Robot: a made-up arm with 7 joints. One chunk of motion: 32 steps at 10 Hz.
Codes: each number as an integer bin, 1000 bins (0 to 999) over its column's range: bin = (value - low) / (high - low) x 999, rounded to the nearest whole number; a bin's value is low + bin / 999 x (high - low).
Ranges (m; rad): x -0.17..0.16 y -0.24..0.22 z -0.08..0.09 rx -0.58..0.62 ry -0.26..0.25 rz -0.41..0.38
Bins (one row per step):
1: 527 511 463 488 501 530
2: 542 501 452 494 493 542
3: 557 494 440 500 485 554
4: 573 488 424 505 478 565
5: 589 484 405 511 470 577
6: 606 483 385 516 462 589
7: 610 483 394 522 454 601
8: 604 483 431 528 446 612
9: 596 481 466 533 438 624
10: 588 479 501 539 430 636
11: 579 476 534 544 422 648
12: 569 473 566 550 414 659
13: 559 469 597 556 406 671
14: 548 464 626 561 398 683
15: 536 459 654 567 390 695
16: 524 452 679 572 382 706
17: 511 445 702 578 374 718
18: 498 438 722 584 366 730
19: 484 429 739 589 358 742
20: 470 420 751 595 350 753
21: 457 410 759 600 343 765
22: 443 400 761 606 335 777
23: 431 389 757 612 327 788
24: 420 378 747 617 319 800
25: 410 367 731 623 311 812
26: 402 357 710 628 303 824
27: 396 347 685 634 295 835
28: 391 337 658 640 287 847
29: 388 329 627 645 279 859
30: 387 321 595 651 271 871
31: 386 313 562 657 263 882
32: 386 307 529 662 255 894
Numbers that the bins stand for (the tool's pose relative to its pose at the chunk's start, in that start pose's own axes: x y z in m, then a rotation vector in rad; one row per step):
1: 0.0041 -0.0047 -0.0012 0.0062 -0.0042 0.0091
2: 0.0090 -0.0093 -0.0031 0.0134 -0.0083 0.0186
3: 0.0140 -0.0125 -0.0051 0.0206 -0.0124 0.0281
4: 0.0193 -0.0153 -0.0078 0.0266 -0.0160 0.0368
5: 0.0246 -0.0171 -0.0111 0.0338 -0.0201 0.0463
6: 0.0302 -0.0176 -0.0145 0.0398 -0.0241 0.0558
7: 0.0315 -0.0176 -0.0130 0.0470 -0.0282 0.0653
8: 0.0295 -0.0176 -0.0067 0.0542 -0.0323 0.0740
9: 0.0269 -0.0185 -0.0007 0.0602 -0.0364 0.0835
10: 0.0242 -0.0194 0.0053 0.0674 -0.0405 0.0929
11: 0.0213 -0.0208 0.0109 0.0735 -0.0446 0.1024
12: 0.0180 -0.0222 0.0163 0.0807 -0.0486 0.1111
13: 0.0147 -0.0240 0.0216 0.0879 -0.0527 0.1206
14: 0.0110 -0.0263 0.0265 0.0939 -0.0568 0.1301
15: 0.0071 -0.0286 0.0313 0.1011 -0.0609 0.1396
16: 0.0031 -0.0319 0.0355 0.1071 -0.0650 0.1483
17: -0.0012 -0.0351 0.0395 0.1143 -0.0691 0.1578
18: -0.0055 -0.0383 0.0429 0.1215 -0.0732 0.1673
19: -0.0101 -0.0425 0.0458 0.1275 -0.0772 0.1768
20: -0.0147 -0.0466 0.0478 0.1347 -0.0813 0.1855
21: -0.0190 -0.0512 0.0492 0.1407 -0.0849 0.1950
22: -0.0237 -0.0558 0.0495 0.1479 -0.0890 0.2044
23: -0.0276 -0.0609 0.0488 0.1551 -0.0931 0.2131
24: -0.0313 -0.0659 0.0471 0.1611 -0.0971 0.2226
25: -0.0346 -0.0710 0.0444 0.1683 -0.1012 0.2321
26: -0.0372 -0.0756 0.0408 0.1744 -0.1053 0.2416
27: -0.0392 -0.0802 0.0366 0.1816 -0.1094 0.2503
28: -0.0408 -0.0848 0.0320 0.1888 -0.1135 0.2598
29: -0.0418 -0.0885 0.0267 0.1948 -0.1176 0.2693
30: -0.0422 -0.0922 0.0213 0.2020 -0.1217 0.2788
31: -0.0425 -0.0959 0.0156 0.2092 -0.1257 0.2875
32: -0.0425 -0.0986 0.0100 0.2152 -0.1298 0.2970

